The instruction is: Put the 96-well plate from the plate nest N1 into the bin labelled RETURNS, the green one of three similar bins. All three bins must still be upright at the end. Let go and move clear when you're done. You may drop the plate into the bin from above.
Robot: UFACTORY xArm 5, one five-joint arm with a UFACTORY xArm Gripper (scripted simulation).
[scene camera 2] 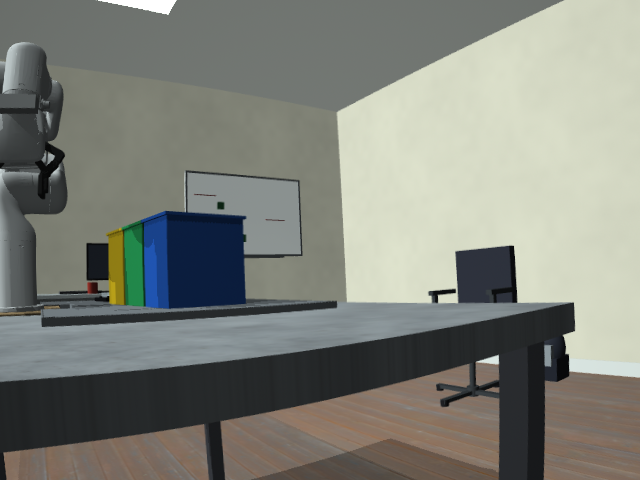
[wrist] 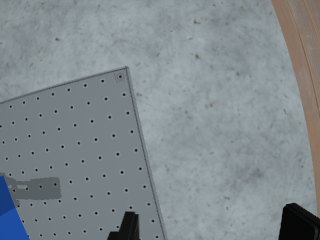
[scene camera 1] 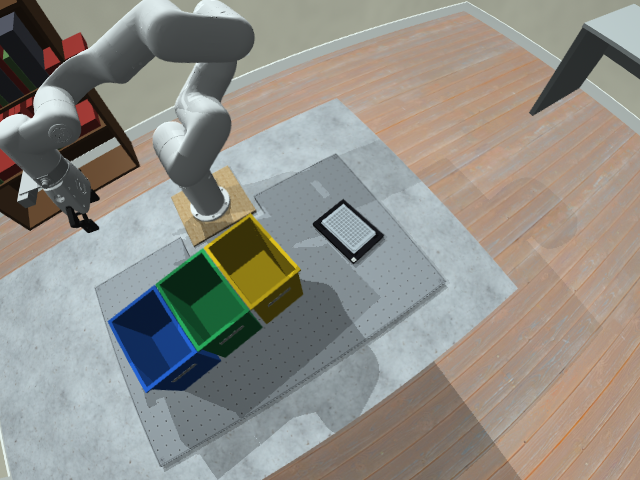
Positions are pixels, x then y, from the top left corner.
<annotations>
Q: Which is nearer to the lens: the yellow bin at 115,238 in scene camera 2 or the blue bin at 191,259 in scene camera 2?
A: The blue bin.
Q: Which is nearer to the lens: the yellow bin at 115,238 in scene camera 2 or the green bin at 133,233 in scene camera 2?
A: The green bin.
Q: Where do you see a black plate nest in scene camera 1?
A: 325,232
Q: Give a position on a yellow bin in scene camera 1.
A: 253,260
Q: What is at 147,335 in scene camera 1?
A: A blue bin.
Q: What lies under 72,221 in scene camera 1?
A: My gripper.
</annotations>
